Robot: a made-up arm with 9 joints. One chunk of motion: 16 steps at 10 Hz.
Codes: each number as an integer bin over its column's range. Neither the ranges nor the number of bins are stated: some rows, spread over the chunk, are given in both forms.
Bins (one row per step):
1: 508 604 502 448 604 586
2: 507 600 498 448 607 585
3: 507 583 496 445 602 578
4: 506 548 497 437 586 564
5: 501 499 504 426 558 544
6: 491 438 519 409 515 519
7: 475 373 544 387 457 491
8: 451 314 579 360 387 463
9: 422 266 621 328 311 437
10: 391 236 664 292 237 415
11: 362 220 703 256 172 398
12: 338 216 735 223 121 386
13: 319 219 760 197 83 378
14: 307 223 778 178 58 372
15: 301 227 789 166 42 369
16: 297 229 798 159 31 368
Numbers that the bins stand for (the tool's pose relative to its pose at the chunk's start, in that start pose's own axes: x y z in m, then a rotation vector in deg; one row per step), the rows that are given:
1: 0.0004 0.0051 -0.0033 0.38 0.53 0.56
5: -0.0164 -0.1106 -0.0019 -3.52 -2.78 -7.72
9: -0.2062 -0.3671 0.0789 -20.89 -20.59 -28.82
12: -0.4080 -0.4222 0.1577 -39.49 -34.28 -38.88
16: -0.5065 -0.4078 0.2012 -50.83 -40.77 -42.43
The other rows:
2: -0.0020 0.0007 -0.0060 0.38 0.75 0.36
3: -0.0020 -0.0181 -0.0074 -0.16 0.39 -1.02
4: -0.0044 -0.0566 -0.0067 -1.57 -0.77 -3.78
6: -0.0404 -0.1777 0.0085 -6.53 -5.88 -12.65
7: -0.0789 -0.2493 0.0257 -10.43 -10.06 -18.18
8: -0.1365 -0.3143 0.0499 -15.22 -15.11 -23.70
10: -0.2807 -0.4001 0.1086 -27.26 -25.92 -33.16
11: -0.3503 -0.4178 0.1356 -33.64 -30.60 -36.52
13: -0.4536 -0.4189 0.1749 -44.10 -37.02 -40.46
14: -0.4825 -0.4145 0.1874 -47.46 -38.82 -41.64
15: -0.4969 -0.4101 0.1950 -49.59 -39.97 -42.23

